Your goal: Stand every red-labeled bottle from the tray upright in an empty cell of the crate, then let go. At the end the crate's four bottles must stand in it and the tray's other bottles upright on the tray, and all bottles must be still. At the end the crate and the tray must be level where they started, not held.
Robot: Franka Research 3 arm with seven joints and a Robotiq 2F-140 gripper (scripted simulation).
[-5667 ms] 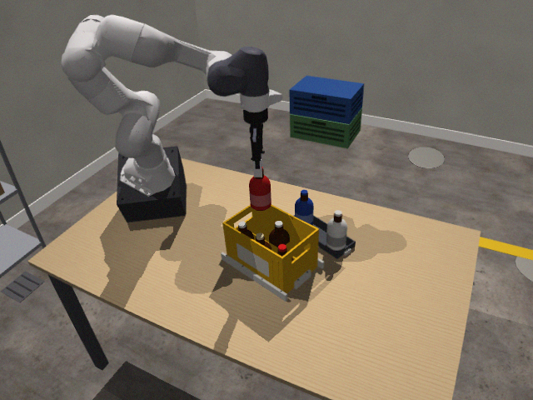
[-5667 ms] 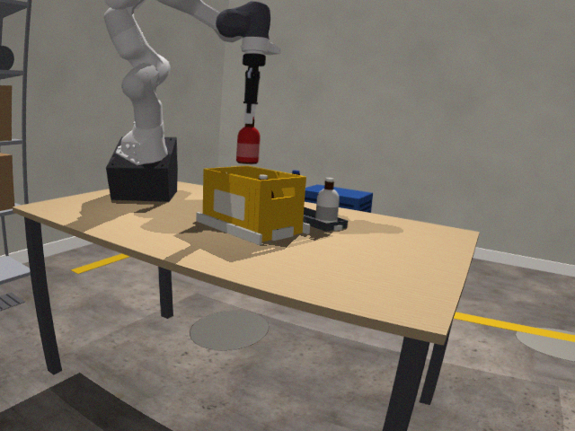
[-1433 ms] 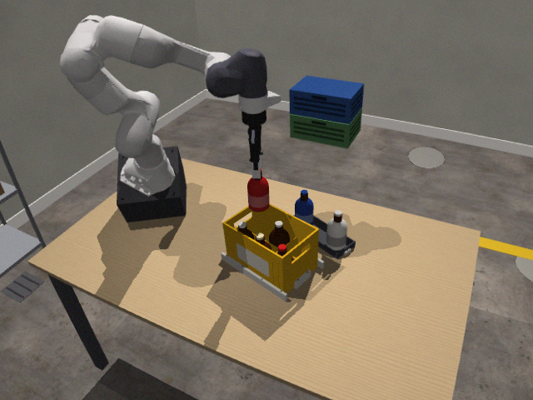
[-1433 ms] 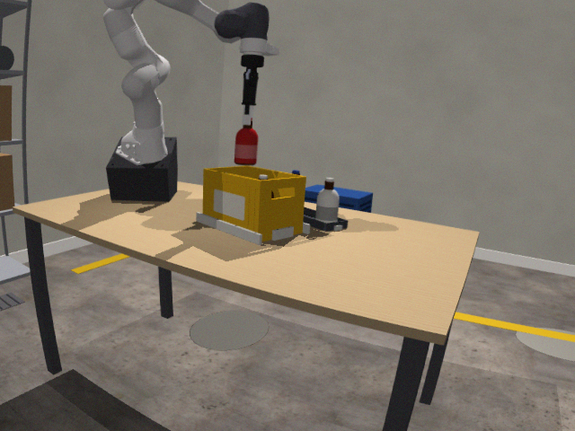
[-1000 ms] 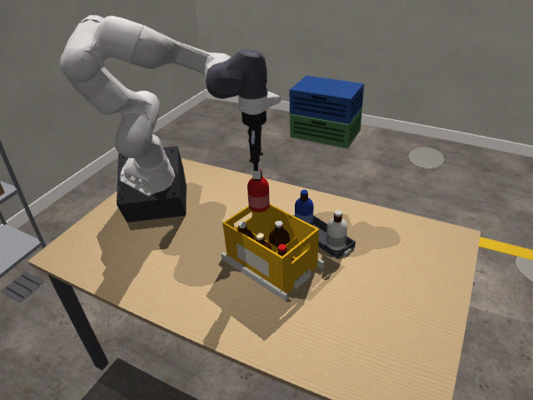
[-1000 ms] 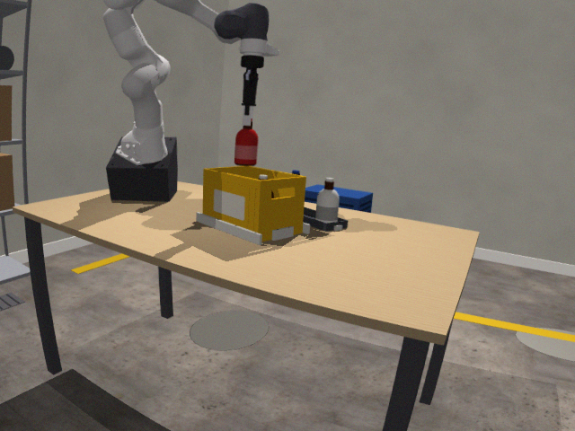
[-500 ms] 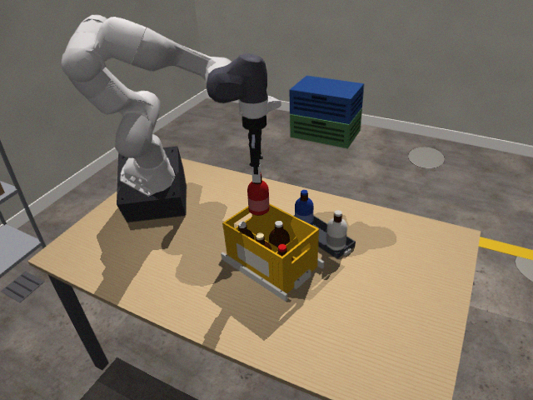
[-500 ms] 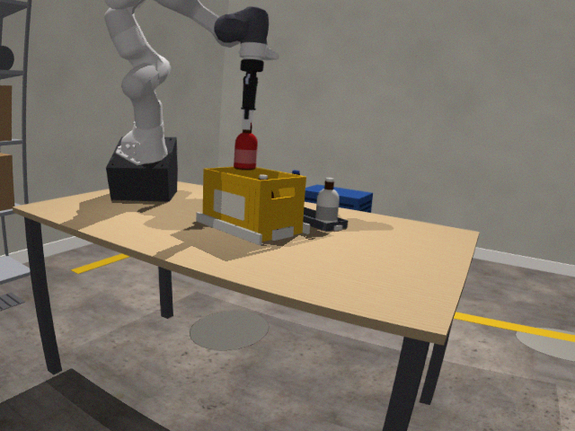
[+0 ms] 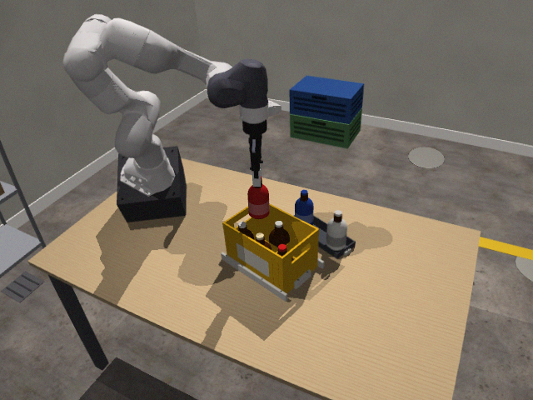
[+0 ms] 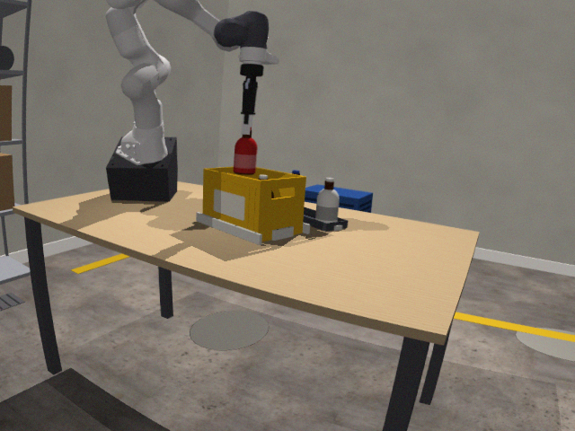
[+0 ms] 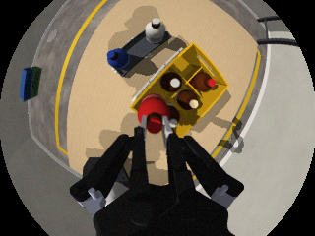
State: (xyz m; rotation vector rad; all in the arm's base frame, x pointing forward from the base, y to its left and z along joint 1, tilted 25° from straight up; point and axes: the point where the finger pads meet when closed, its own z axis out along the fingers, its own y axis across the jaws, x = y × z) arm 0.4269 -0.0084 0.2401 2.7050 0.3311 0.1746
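The red-labeled bottle lies 80 mm below my hand. The rest, counted from my hand: blue-labeled bottle (130 mm ahead, 170 mm to the left, 240 mm below); then white-labeled bottle (270 mm ahead, 70 mm to the left, 240 mm below); then yellow crate (60 mm ahead, 80 mm to the right, 240 mm below).
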